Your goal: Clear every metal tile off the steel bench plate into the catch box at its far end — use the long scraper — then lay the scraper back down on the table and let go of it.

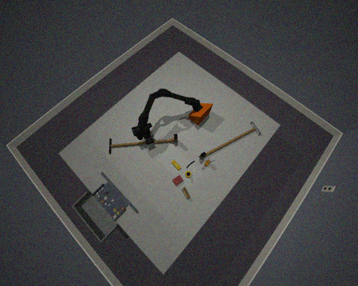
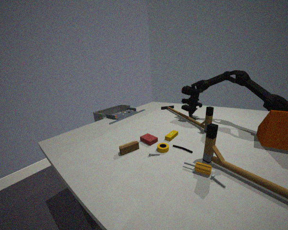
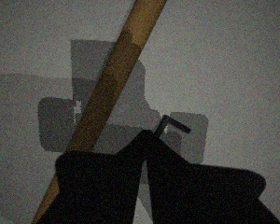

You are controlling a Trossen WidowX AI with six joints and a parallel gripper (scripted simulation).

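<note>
Right now the hex key is 10 mm behind my gripper tip, 20 mm to the right of it and 10 mm below it. Round my gripper tip: black strip (140 mm behind, 430 mm to the left, 10 mm below); then long scraper (50 mm ahead, 30 mm to the left, 50 mm above); then yellow block (30 mm behind, 360 mm to the left).
</note>
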